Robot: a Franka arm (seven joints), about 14 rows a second.
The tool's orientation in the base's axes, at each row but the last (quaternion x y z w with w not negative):
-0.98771 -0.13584 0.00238 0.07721
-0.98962 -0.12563 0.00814 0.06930
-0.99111 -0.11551 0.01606 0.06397
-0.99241 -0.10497 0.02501 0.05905
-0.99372 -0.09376 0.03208 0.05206
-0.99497 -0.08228 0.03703 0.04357
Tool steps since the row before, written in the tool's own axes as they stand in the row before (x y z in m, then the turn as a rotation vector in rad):
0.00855 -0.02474 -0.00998 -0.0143 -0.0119 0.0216
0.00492 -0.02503 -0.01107 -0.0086 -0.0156 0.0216
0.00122 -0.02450 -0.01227 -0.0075 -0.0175 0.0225
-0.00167 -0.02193 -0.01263 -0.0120 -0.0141 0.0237
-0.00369 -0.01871 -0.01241 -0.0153 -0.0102 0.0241
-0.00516 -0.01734 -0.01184 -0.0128 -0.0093 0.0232
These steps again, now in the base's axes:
0.00186 0.02431 0.01379 -0.0175 0.0108 -0.0198
-0.00106 0.02373 0.01445 -0.0129 0.0157 -0.0192
-0.00380 0.02242 0.01534 -0.0123 0.0179 -0.0199
-0.00535 0.01953 0.01527 -0.0161 0.0138 -0.0213
-0.00613 0.01637 0.01456 -0.0186 0.0094 -0.0220
-0.00690 0.01522 0.01371 -0.0160 0.0089 -0.0213

